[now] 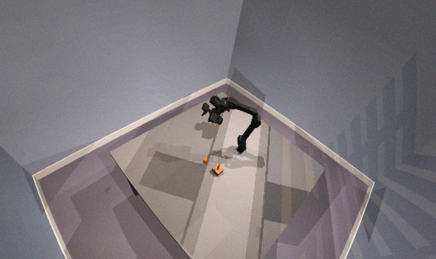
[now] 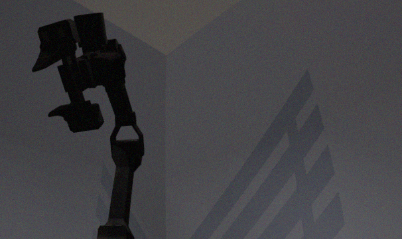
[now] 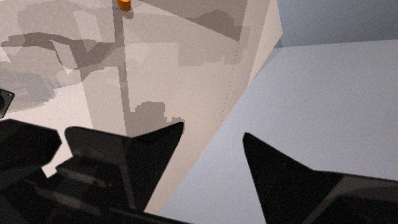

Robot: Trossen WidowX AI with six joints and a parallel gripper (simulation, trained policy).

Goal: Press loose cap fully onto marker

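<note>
Right now the orange cap is 260 mm below my gripper tip, 170 mm to the left of it and 120 mm ahead of it.
</note>
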